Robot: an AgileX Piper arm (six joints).
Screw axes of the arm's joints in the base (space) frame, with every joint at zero. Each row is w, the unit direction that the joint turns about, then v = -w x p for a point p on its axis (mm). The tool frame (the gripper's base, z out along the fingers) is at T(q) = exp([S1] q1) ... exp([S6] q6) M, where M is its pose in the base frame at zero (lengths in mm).
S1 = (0, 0, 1, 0.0, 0.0, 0.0)
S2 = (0, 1, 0, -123.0, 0.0, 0.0)
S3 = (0, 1, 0, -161.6, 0.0, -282.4)
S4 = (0.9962, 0, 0.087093, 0.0, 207.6, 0.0)
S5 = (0, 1, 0, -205.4, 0.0, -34.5)
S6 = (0.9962, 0, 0.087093, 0.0, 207.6, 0.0)
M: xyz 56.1 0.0 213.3 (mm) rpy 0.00 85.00 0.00 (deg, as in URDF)
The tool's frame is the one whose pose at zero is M.
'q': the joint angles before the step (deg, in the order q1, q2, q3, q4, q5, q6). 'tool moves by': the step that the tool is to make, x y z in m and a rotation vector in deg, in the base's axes. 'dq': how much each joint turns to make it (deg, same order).
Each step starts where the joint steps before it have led.
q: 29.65 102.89 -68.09 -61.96 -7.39 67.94
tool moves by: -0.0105 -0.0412 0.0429 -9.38 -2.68 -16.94
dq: 0.00 -8.20 0.00 0.05 22.03 -1.24
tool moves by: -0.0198 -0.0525 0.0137 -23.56 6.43 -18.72
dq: 0.01 -4.23 0.01 2.34 31.11 -14.12
